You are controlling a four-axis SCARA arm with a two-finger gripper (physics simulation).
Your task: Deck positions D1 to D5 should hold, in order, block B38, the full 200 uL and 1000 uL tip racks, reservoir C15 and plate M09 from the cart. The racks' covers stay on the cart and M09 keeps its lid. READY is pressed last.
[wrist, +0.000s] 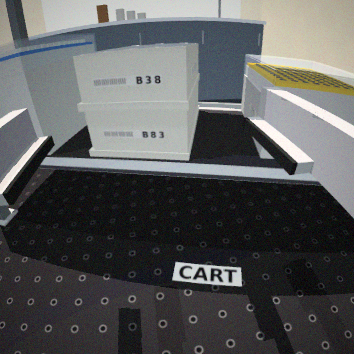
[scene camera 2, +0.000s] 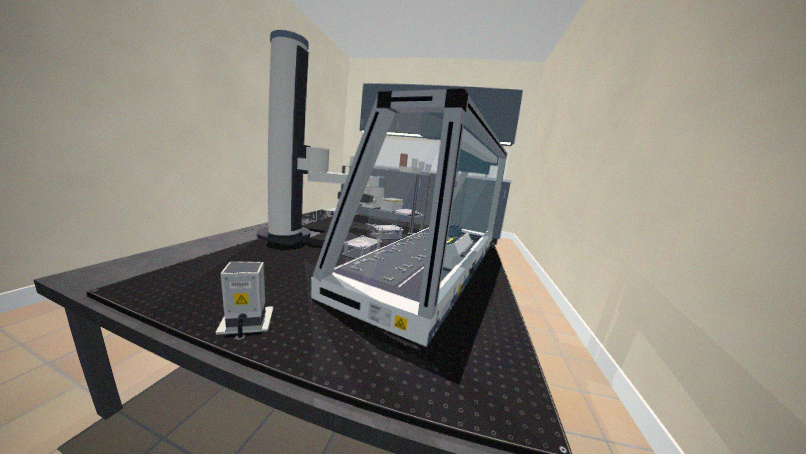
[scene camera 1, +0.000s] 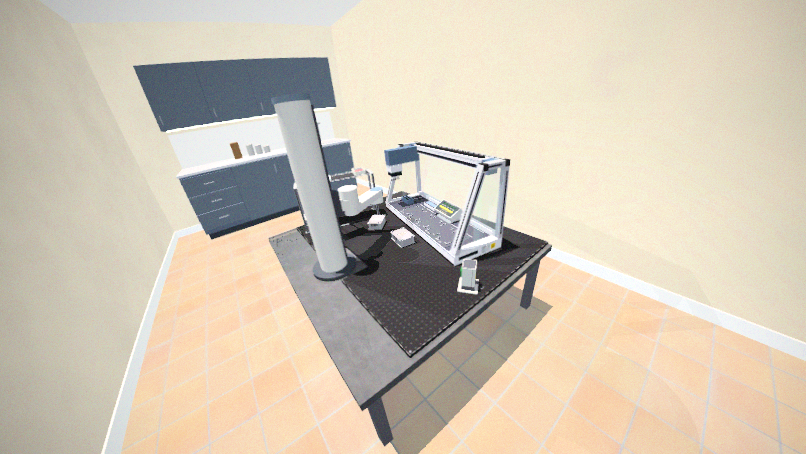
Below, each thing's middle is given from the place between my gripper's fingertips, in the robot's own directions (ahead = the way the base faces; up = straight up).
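Labels:
There is the CART label (wrist: 200, 273), and I see my gripper 40 mm short of it and 150 mm above it.

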